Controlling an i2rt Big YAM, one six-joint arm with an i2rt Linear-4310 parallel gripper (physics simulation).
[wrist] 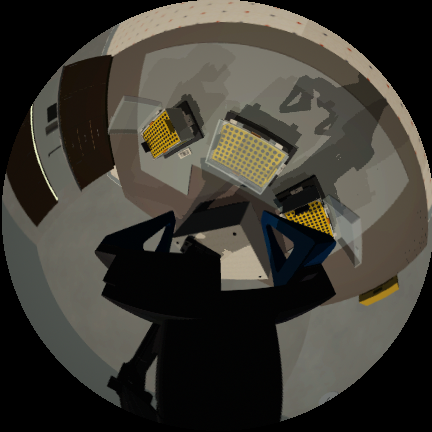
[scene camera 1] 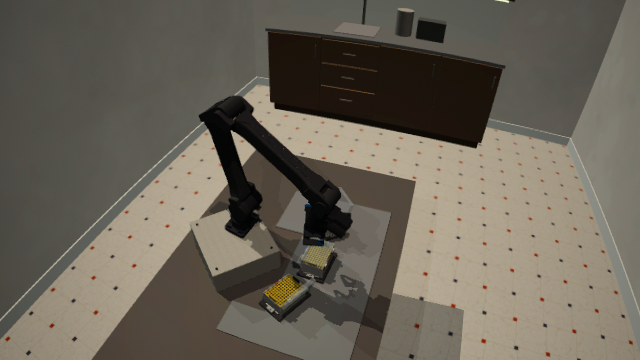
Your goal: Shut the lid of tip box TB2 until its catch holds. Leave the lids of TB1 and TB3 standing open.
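Frame: origin at the arm's base, x left, y back, z up, level; millimetres.
Where they show: gripper, fingertip midpoint: (wrist: 217, 215) (scene camera 1: 311, 231); arm's base, link origin: (wrist: 199, 251) (scene camera 1: 242, 223).
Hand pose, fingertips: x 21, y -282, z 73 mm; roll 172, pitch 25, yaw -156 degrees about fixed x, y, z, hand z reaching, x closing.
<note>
Each offset is from my fingertips to the centre of the thing. "pt": to the spot under its first point. Level surfaces: height alone.
The middle tip box, TB2 {dz -152, dx +20, dy -8 mm} (scene camera 1: 317, 257) (wrist: 249, 155), has its clear lid lying down over the yellow tips. Whether its catch holds cannot be told. TB3 {dz -126, dx +224, dy +39 mm} (wrist: 161, 135) is at the left in the wrist view with its clear lid (wrist: 135, 114) standing open; the arm mostly hides it in the scene view. TB1 {dz -126, dx -178, dy +10 mm} (scene camera 1: 284, 291) (wrist: 309, 218) is nearest the scene camera, its clear lid {pt dz -92, dx -196, dy -59 mm} (wrist: 346, 227) open. My gripper (scene camera 1: 311, 225) (wrist: 217, 215) is open and empty, above and beside TB2 on the TB3 side in the scene view, apart from its lid.
The boxes stand on a grey mat {dz -190 mm} (scene camera 1: 260, 322) (wrist: 170, 62). The arm's pale pedestal (scene camera 1: 235, 247) (wrist: 242, 257) is beside them. TB1's open lid stands close to TB2. A yellow object (wrist: 380, 292) shows at the wrist view's right edge. A dark cabinet (scene camera 1: 405, 87) (wrist: 87, 120) is farther back.
</note>
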